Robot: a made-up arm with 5 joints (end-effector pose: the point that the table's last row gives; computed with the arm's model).
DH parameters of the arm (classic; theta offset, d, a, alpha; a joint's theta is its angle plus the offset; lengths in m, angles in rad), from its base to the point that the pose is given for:
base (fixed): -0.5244 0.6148 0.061 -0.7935
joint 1: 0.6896 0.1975 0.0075 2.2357
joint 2: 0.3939 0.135 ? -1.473
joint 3: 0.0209 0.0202 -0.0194 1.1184
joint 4: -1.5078 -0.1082 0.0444 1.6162
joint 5: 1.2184 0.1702 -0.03 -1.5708
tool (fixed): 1.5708 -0.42 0 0
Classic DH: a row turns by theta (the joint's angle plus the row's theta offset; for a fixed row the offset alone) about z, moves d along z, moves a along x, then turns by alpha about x.
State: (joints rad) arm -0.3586 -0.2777 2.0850 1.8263 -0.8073
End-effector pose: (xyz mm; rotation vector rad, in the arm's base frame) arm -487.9 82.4 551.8 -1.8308 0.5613 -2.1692
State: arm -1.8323 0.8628 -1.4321 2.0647 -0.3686
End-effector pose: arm -339.2 -17.2 1046.5 1.9163 1.4130 0.6255
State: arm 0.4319 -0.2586 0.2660 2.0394 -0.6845
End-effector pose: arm -43.3 456.3 674.5 1.3916 -1.2182 1.3041
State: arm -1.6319 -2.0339 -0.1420 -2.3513 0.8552
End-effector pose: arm 128.8 -136.9 1238.0 -1.4615 -2.6725 -0.6031
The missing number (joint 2, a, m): -0.0974
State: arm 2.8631 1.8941 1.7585 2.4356 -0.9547
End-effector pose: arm -487.9 -91.7 821.6 -0.4795 1.5848 0.1416
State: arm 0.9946 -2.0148 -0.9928 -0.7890 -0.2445
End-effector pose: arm -19.5 214.1 1159.2 -2.1244 1.9043 -0.4156
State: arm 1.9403 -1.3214 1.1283 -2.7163 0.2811
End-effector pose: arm 584.7 501.8 750.9 1.4643 0.0053 -1.2311
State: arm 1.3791 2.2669 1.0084 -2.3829 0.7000
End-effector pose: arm -205.9 -129.6 281.7 -0.6381 0.4622 0.3523
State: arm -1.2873 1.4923 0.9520 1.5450 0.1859
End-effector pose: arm 447.9 187.6 888.4 1.7693 1.4146 -1.7113
